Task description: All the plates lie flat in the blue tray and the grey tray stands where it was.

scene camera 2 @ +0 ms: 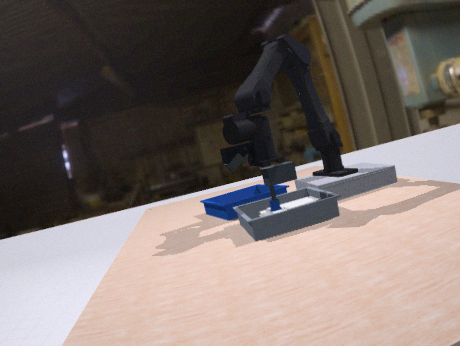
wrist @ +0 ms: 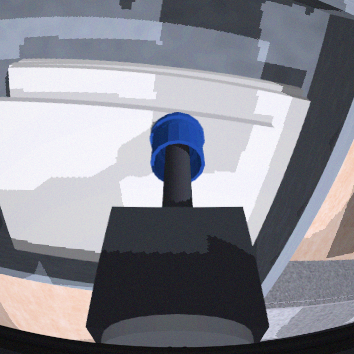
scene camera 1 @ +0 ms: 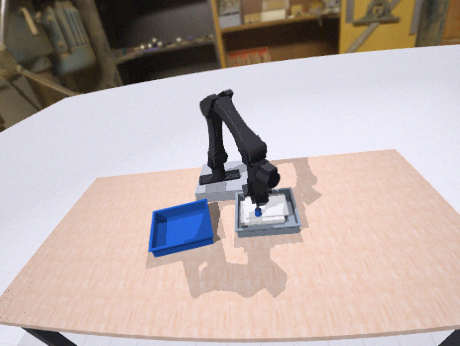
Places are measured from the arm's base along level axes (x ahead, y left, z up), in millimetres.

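Where they show: hand, its tool point: [wrist: 176, 129] [scene camera 1: 258, 215]; arm's base, origin of its link: [scene camera 2: 334, 173] [scene camera 1: 219, 177].
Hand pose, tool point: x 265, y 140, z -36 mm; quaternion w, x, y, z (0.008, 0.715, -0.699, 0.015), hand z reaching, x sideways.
Each offset is from my tool point to the top centre of the thing. "spot": to the spot under its first point. Level surfaces: height alone.
The grey tray {dy +33, dx -10, dz +32 mm} [scene camera 1: 268, 229] [scene camera 2: 290, 220] [wrist: 317, 133] stands right of the blue tray {dy -317, dx -5, dz +32 mm} [scene camera 1: 180, 247] [scene camera 2: 222, 211], which is empty. White square plates lie stacked in the grey tray. My suction cup [scene camera 1: 257, 213] [scene camera 2: 274, 205] [wrist: 177, 123] sits pressed on the top plate {dy +40, dx -46, dz +11 mm} [scene camera 1: 272, 209] [scene camera 2: 297, 203] [wrist: 70, 140], near its far edge, and holds it. This plate looks raised a little over the stack. A lower plate {spot: dy +58, dx +31, dz +4 mm} [wrist: 70, 82] shows behind it in the wrist view. How many plates lie beneath is hidden.
The arm's grey base block [scene camera 1: 217, 190] [scene camera 2: 353, 180] stands just behind both trays. The trays rest on a wooden board {dz -18 mm} [scene camera 1: 334, 260] [scene camera 2: 297, 290] that lies on a white table [scene camera 1: 334, 93].
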